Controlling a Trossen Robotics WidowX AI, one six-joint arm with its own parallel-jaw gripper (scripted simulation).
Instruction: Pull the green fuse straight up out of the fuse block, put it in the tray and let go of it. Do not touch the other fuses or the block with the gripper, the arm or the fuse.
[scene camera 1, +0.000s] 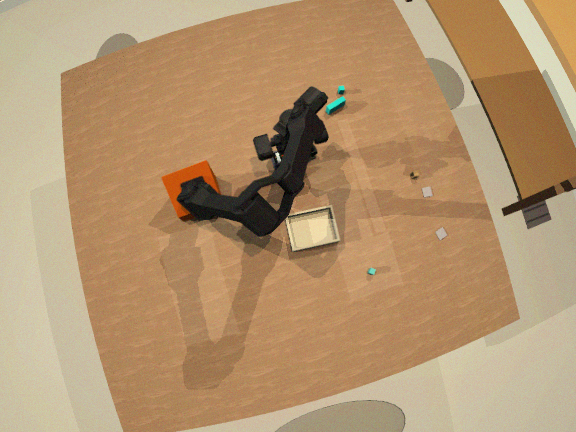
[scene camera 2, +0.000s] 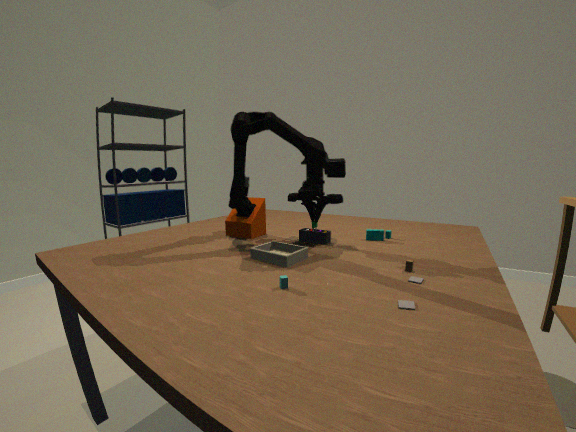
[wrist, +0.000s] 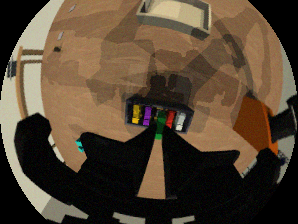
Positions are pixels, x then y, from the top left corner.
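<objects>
Tray (scene camera 1: 317, 227): 110 cm from the lens. My gripper (scene camera 1: 290, 150): likewise 110 cm from the lens.
</objects>
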